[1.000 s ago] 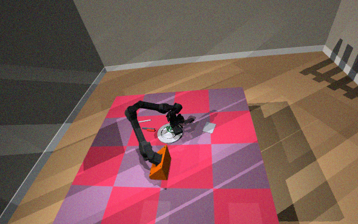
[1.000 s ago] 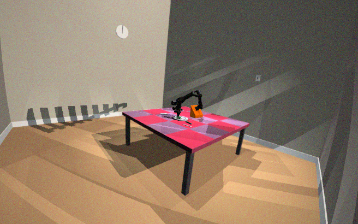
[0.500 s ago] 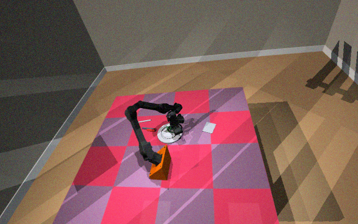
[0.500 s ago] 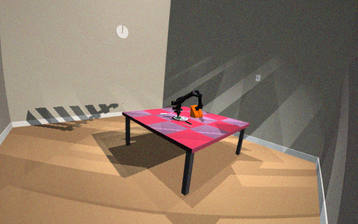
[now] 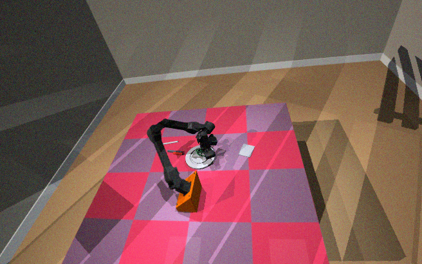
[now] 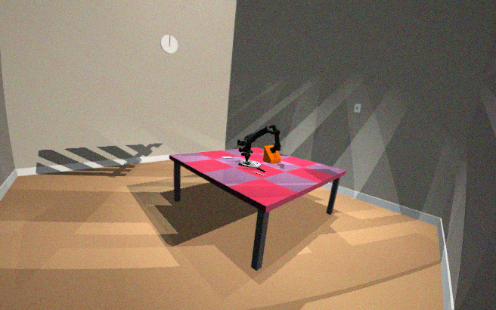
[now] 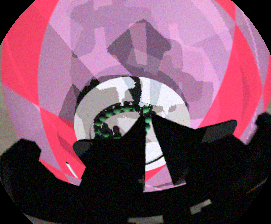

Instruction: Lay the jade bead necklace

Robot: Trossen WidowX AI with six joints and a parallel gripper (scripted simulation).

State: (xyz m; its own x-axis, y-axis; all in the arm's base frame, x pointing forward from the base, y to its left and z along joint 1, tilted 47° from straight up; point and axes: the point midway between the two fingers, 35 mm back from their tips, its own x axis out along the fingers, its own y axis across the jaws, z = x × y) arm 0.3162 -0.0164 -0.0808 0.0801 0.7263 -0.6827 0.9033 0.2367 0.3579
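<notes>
Now: gripper tip 50 mm to the right of the round white bead board and 10 mm above it. The rest, counted from my gripper tip: red-handled tool 50 mm ahead, 230 mm to the left, 10 mm below; then flat grey pad 40 mm ahead, 260 mm to the right, 10 mm below; then thin white rod 150 mm ahead, 300 mm to the left, 10 mm below.
</notes>
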